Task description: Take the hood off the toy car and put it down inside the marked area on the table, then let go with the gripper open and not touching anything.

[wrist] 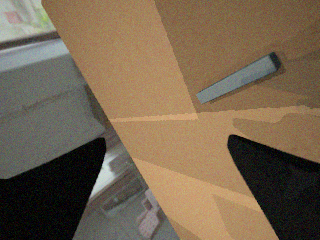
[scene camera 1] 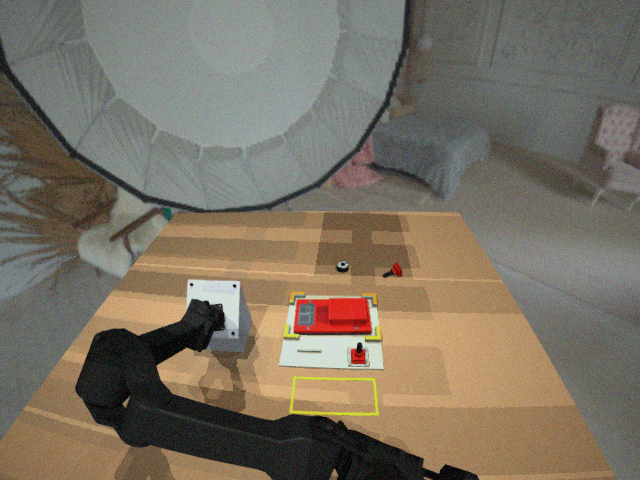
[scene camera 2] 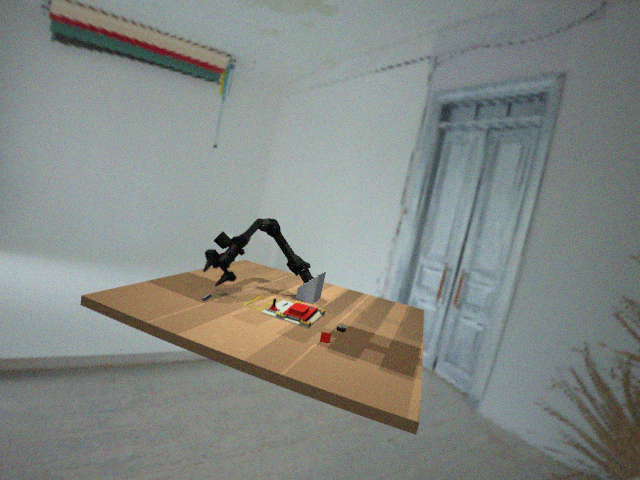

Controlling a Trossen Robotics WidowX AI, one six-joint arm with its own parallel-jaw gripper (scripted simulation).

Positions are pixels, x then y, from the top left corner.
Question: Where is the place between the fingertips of my gripper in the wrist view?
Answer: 167,141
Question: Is my gripper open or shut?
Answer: Open.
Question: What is my gripper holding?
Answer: Nothing.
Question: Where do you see a red hood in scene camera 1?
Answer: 342,311
